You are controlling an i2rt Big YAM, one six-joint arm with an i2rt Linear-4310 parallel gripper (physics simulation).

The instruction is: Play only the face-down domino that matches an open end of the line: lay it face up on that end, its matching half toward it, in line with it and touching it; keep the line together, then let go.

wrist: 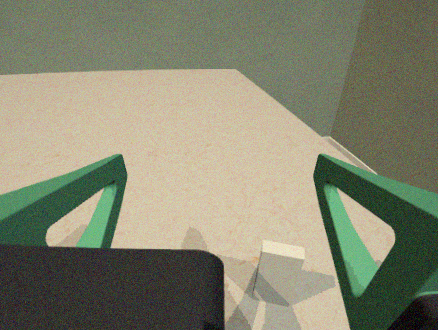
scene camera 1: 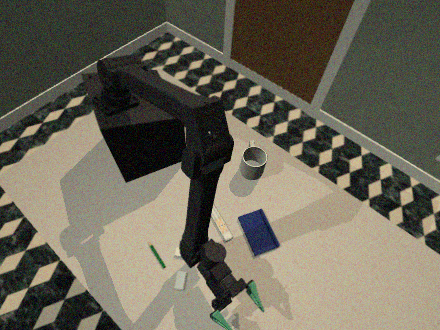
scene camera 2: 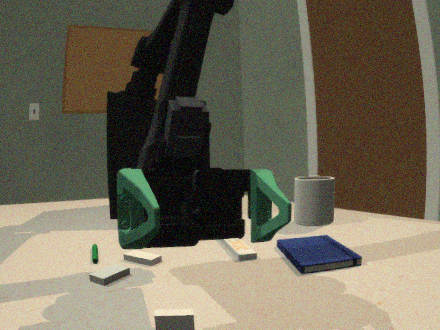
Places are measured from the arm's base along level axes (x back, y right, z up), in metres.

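Pixels of known places: gripper, between the fingertips: (wrist: 220, 164) (scene camera 1: 250, 323) (scene camera 2: 228, 216); arm's base, origin of its link: (scene camera 1: 116, 102) (scene camera 2: 137, 102).
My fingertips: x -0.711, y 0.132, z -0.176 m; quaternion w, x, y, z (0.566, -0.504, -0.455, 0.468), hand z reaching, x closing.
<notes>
For each thing: its middle in the pictures, then the offset to it from my fingertips. Level surfaces: height alone.
- second pale domino, middle of its body: (scene camera 2: 109, 274) (scene camera 1: 180, 280) dx +0.229, dy +0.049, dz -0.114 m
- long white strip with orange marks, middle of its body: (scene camera 2: 243, 252) (scene camera 1: 225, 232) dx +0.240, dy -0.162, dz -0.114 m
- blue notebook, middle of its body: (scene camera 2: 316, 251) (scene camera 1: 258, 231) dx +0.163, dy -0.247, dz -0.113 m
- grey mug, middle of its body: (scene camera 2: 314, 199) (scene camera 1: 252, 159) dx +0.360, dy -0.429, dz -0.070 m
- green pencil, middle of its body: (scene camera 2: 95, 251) (scene camera 1: 155, 253) dx +0.348, dy +0.052, dz -0.115 m
- table, height of its surface: dz -0.119 m
My gripper (scene camera 1: 246, 319) (scene camera 2: 223, 212) (wrist: 220, 164) is open wide and empty, above the table. A pale domino (scene camera 2: 174, 320) (wrist: 283, 267) lies near the front, apart from the fingers; in the wrist view it is low and right of centre, its visible surface plain grey. A second pale domino (scene camera 1: 180, 280) (scene camera 2: 110, 274) lies flat, no pips visible. A third (scene camera 1: 177, 253) (scene camera 2: 143, 257) lies behind it, partly hidden by the arm in scene camera 1. A long white strip with orange marks (scene camera 1: 222, 225) (scene camera 2: 240, 250) lies beside the arm; I cannot tell its joints or pip counts.
A blue notebook (scene camera 1: 258, 232) (scene camera 2: 318, 254) lies right of the strip. A grey mug (scene camera 1: 253, 164) (scene camera 2: 314, 201) stands farther back. A green pencil (scene camera 1: 157, 255) (scene camera 2: 95, 253) lies left of the dominoes. The arm's shadow darkens parts of the table (scene camera 1: 320, 280).
</notes>
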